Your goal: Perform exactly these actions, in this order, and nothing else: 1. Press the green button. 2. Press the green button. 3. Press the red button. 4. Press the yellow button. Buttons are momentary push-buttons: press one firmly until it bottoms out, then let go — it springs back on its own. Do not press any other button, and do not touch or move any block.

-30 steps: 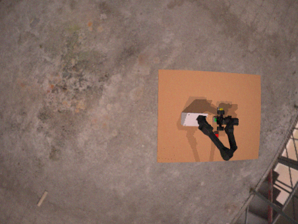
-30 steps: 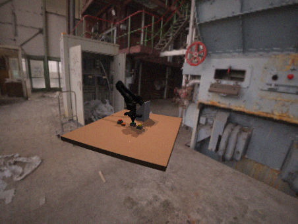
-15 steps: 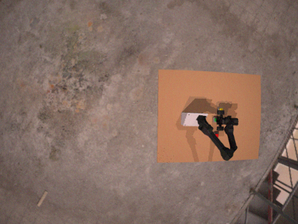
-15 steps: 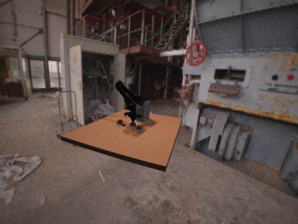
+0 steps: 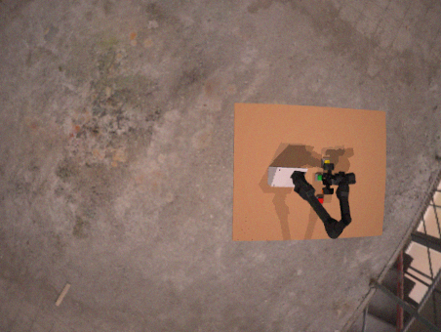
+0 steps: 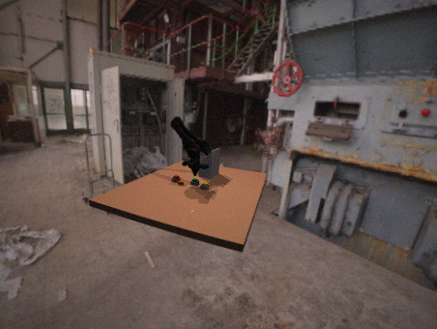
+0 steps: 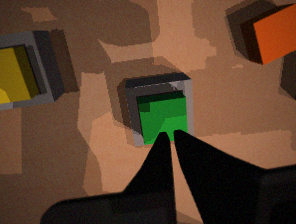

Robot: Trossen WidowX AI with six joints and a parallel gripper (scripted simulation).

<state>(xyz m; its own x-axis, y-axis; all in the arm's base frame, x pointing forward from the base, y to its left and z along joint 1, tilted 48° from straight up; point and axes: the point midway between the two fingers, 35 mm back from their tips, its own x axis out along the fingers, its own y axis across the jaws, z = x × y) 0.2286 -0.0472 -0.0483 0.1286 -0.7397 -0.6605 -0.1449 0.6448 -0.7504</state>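
Now: the green button 30 mm below my gripper tip. Also, from my gripper tip: yellow button 100 mm to the left, 30 mm below, 30 mm ahead; red button 150 mm to the right, 30 mm below, 30 mm ahead.
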